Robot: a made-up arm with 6 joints. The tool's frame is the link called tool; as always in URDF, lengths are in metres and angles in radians. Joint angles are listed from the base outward.
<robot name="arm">
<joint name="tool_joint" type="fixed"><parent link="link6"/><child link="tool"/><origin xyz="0 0 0" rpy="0 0 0"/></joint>
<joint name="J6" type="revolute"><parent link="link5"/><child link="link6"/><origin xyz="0 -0.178 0" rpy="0 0 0"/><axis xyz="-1 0 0"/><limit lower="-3.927" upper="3.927"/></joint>
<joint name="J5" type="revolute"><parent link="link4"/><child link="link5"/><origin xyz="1.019 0 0" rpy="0 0 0"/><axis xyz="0 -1 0"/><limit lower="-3.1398" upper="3.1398"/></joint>
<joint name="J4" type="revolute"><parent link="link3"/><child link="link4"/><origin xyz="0 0 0" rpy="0 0 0"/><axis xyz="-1 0 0"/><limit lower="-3.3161" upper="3.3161"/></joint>
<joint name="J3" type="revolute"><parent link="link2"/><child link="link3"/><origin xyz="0 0 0.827" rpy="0 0 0"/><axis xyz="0 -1 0"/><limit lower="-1.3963" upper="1.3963"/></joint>
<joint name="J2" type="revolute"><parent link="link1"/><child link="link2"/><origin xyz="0 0 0" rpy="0 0 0"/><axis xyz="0 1 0"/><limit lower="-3.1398" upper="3.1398"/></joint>
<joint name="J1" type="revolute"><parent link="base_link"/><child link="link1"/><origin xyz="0 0 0.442" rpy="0 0 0"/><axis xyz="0 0 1"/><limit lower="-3.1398" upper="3.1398"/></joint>
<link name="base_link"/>
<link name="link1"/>
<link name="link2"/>
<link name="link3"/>
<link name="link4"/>
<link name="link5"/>
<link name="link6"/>
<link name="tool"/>
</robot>
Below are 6 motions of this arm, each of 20 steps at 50 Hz.
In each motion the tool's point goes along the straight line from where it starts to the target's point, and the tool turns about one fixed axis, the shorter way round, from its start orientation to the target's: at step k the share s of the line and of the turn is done. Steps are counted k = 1, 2, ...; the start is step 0. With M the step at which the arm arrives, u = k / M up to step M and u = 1 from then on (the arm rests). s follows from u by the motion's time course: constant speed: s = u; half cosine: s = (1 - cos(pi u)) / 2; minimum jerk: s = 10 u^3 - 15 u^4 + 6 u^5.
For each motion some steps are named. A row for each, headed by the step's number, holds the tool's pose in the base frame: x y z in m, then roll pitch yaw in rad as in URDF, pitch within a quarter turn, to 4 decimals.
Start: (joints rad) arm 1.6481 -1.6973 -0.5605 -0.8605 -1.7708 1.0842
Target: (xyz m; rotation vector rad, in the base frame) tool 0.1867 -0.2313 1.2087 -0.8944 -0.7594 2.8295
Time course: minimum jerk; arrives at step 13
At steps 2, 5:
2: 0.1380 -0.2589 1.2055 -0.7163 0.4683 2.6370
5: 0.1511 -0.2514 1.2064 -0.6866 0.4918 2.7019

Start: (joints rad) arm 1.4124 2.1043 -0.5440 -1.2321 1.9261 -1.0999
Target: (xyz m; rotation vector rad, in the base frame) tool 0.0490 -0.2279 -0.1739 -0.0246 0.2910 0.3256
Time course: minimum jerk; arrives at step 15
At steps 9, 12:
9: 0.0387 -0.2416 -0.2181 0.0513 0.2325 0.3281
12: 0.0471 -0.2304 -0.1820 0.0288 0.2793 0.3309

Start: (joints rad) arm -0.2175 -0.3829 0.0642 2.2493 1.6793 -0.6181
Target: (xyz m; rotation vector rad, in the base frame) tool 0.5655 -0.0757 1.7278 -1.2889 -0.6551 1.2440
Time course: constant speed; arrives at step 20
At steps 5, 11, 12, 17, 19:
5: 0.5622 -0.0261 1.7629 -1.3995 0.5593 1.1787
11: 0.5635 -0.0459 1.7489 -1.3642 0.4425 1.2236
12: 0.5637 -0.0493 1.7465 -1.3590 0.4229 1.2304
17: 0.5648 -0.0658 1.7348 -1.3360 0.3245 1.2620
19: 0.5653 -0.0724 1.7301 -1.3280 0.2850 1.2737

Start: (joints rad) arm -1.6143 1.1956 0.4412 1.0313 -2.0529 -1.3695
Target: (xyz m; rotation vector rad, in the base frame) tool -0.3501 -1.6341 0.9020 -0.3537 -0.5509 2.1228
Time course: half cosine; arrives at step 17
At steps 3, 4, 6, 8, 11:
3: -0.1758 -1.6128 0.2142 -1.0543 0.0123 2.3743
4: -0.1862 -1.6141 0.2555 -1.0228 0.0113 2.3619
6: -0.2139 -1.6175 0.3645 -0.9398 0.0107 2.3290
8: -0.2472 -1.6215 0.4959 -0.8398 0.0136 2.2894
11: -0.2979 -1.6277 0.6959 -0.6881 0.0255 2.2303

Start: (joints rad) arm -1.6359 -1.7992 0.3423 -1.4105 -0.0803 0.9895
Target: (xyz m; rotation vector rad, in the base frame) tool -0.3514 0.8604 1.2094 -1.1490 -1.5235 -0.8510
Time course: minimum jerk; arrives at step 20
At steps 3, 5, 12, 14, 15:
3: 0.0396 1.1982 1.2072 -2.6000 -1.0167 1.3612
5: 0.0087 1.1715 1.2074 -2.6157 -1.0420 1.3750
12: -0.2239 0.9706 1.2087 -2.8006 -1.2267 1.5459
14: -0.2859 0.9170 1.2090 -2.8856 -1.2727 1.6273
15: -0.3098 0.8963 1.2092 -2.9256 -1.2898 1.6658

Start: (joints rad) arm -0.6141 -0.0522 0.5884 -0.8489 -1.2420 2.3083
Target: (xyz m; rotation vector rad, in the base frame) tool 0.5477 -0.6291 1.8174 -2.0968 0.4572 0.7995
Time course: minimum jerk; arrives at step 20
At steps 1, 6, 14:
1: 0.6298 -0.5881 1.7699 -1.6240 0.3141 0.2289
6: 0.6165 -0.5947 1.7776 -1.7063 0.3928 0.2074
14: 0.5611 -0.6224 1.8096 -2.1185 0.6894 0.0200

